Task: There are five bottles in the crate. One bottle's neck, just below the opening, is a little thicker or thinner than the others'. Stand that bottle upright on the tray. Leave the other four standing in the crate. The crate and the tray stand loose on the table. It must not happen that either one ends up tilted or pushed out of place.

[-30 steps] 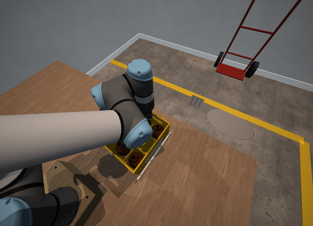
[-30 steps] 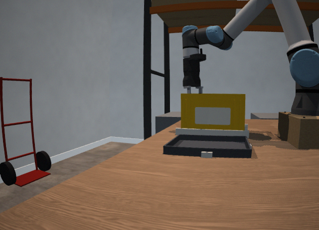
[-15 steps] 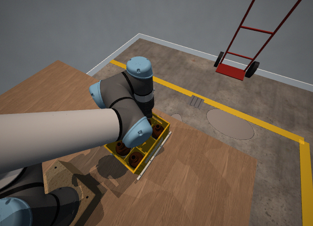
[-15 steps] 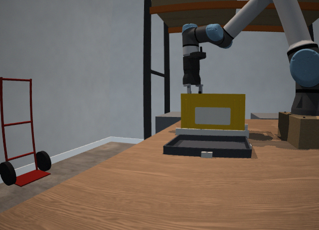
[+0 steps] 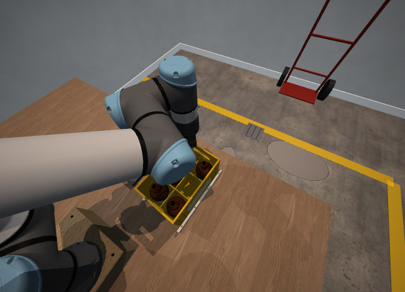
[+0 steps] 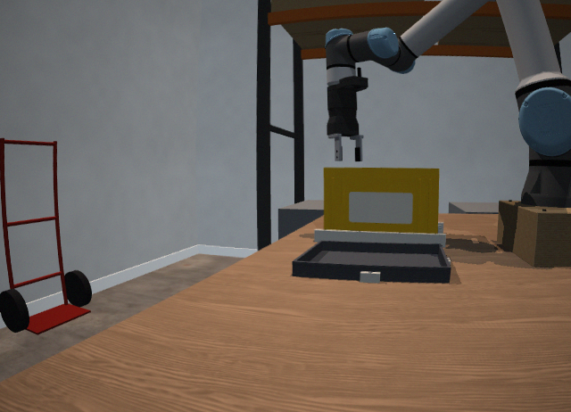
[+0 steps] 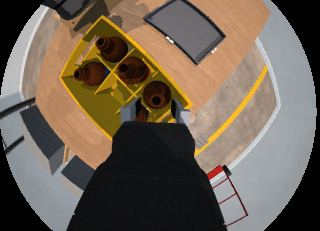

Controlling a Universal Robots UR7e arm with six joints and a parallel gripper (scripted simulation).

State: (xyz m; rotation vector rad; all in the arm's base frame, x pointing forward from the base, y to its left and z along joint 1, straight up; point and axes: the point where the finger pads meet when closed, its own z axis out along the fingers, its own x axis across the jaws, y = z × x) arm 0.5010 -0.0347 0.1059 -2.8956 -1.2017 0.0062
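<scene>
Now: hand 180 mm past the glass bottle, 120 mm above it and 90 mm to the left of it. Round my hand: dark tray (250 mm to the left, 200 mm below, 110 mm behind); yellow crate (120 mm below, 90 mm behind, 40 mm to the right).
</scene>
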